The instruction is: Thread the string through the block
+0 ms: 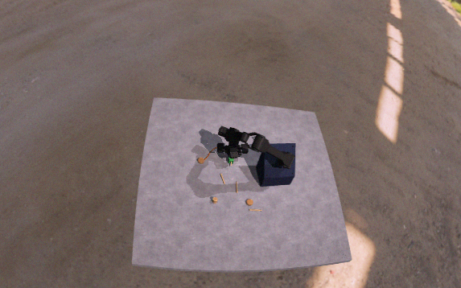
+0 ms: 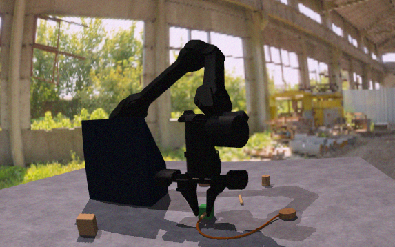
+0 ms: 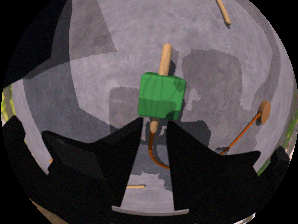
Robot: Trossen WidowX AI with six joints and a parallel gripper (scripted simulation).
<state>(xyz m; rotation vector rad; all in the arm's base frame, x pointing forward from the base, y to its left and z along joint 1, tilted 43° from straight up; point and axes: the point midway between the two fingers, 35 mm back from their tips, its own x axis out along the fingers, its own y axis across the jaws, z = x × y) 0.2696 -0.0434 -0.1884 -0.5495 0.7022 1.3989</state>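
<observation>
Right now the green block is 30 mm to the left of my gripper tip. Round my gripper tip: round wooden button (190 mm ahead, 10 mm to the left, 10 mm below); short wooden cylinder (150 mm ahead, 310 mm to the left); wooden block (220 mm behind, 120 mm to the right).
</observation>
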